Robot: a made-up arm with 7 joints.
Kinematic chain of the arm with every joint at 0, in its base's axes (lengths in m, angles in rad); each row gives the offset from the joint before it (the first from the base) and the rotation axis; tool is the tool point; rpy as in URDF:
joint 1: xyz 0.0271 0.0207 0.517 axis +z
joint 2: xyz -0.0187 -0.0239 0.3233 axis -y
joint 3: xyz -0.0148 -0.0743 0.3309 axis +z
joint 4: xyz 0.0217 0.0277 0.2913 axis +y
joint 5: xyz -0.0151 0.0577 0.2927 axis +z
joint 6: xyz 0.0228 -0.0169 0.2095 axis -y
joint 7: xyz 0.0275 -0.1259 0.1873 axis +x
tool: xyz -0.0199 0.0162 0.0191 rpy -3.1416 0 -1.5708
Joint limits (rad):
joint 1: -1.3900..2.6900
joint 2: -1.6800..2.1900
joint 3: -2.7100..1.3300
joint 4: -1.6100..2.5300
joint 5: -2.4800..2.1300
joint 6: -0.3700..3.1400
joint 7: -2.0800..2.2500
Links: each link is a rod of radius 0.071 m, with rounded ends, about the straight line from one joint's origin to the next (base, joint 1, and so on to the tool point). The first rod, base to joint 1, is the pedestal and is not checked.
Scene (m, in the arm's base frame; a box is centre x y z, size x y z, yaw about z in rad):
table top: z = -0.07
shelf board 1: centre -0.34 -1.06 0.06 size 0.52 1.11 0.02 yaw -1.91
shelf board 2: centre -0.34 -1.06 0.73 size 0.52 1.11 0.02 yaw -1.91
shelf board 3: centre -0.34 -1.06 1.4 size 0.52 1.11 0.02 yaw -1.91
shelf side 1: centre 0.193 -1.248 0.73 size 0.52 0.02 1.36 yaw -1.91
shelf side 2: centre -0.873 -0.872 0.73 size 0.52 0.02 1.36 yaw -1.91
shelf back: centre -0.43 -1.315 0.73 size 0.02 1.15 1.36 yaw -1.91
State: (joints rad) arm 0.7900 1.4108 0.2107 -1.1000 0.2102 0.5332 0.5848
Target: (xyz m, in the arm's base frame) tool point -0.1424 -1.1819 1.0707
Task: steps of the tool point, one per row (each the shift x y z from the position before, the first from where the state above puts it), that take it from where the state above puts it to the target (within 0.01 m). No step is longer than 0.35 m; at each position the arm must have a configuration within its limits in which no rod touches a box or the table.
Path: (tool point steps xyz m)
1: 0.2913 0.0745 -0.1572
2: 0.1821 0.1651 -0.0988
3: 0.0633 0.1722 -0.0399
4: -0.0165 0.1151 0.0104
5: 0.0615 -0.1805 0.1733
6: -0.0114 -0.1354 0.2445
7: -0.0464 -0.0445 0.2830
8: -0.0255 0.0606 0.2748
9: -0.0235 -0.2081 0.0015
10: -0.0562 -0.1810 0.0043
11: -0.1053 -0.1352 -0.0058

